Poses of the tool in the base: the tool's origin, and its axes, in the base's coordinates. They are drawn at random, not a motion.
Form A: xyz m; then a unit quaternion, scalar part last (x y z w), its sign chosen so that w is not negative.
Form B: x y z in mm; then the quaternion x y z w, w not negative. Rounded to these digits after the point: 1 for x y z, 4 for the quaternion.
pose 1, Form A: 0.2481, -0.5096, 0.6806, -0.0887, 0.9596, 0.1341, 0.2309
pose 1, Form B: 248.1, -509.6, 680.6, -0.0887, 0.9596, 0.1341, 0.2309
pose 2, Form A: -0.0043, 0.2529, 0.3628, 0.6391, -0.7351, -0.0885, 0.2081
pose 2, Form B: -4.3, 252.9, 362.8, 0.6391, -0.7351, -0.0885, 0.2081
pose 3, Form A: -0.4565, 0.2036, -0.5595, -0.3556, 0.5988, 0.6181, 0.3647
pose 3, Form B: -456.5, 203.6, -559.5, -0.3556, 0.5988, 0.6181, 0.3647
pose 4, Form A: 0.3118, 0.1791, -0.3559, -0.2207, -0.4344, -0.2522, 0.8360
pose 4, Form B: 311.8, 179.1, -355.9, -0.2207, -0.4344, -0.2522, 0.8360
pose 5, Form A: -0.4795, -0.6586, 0.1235, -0.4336, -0.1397, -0.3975, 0.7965
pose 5, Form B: -479.5, -658.6, 123.5, -0.4336, -0.1397, -0.3975, 0.7965
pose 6, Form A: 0.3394, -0.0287, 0.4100, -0.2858, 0.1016, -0.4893, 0.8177
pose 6, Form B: 339.4, -28.7, 410.0, -0.2858, 0.1016, -0.4893, 0.8177
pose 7, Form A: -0.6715, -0.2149, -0.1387, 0.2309, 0.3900, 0.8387, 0.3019
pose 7, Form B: -671.5, -214.9, -138.7, 0.2309, 0.3900, 0.8387, 0.3019
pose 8, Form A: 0.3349, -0.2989, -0.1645, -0.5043, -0.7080, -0.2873, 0.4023
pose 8, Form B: 334.9, -298.9, -164.5, -0.5043, -0.7080, -0.2873, 0.4023
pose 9, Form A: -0.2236, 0.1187, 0.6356, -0.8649, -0.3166, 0.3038, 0.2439
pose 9, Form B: -223.6, 118.7, 635.6, -0.8649, -0.3166, 0.3038, 0.2439
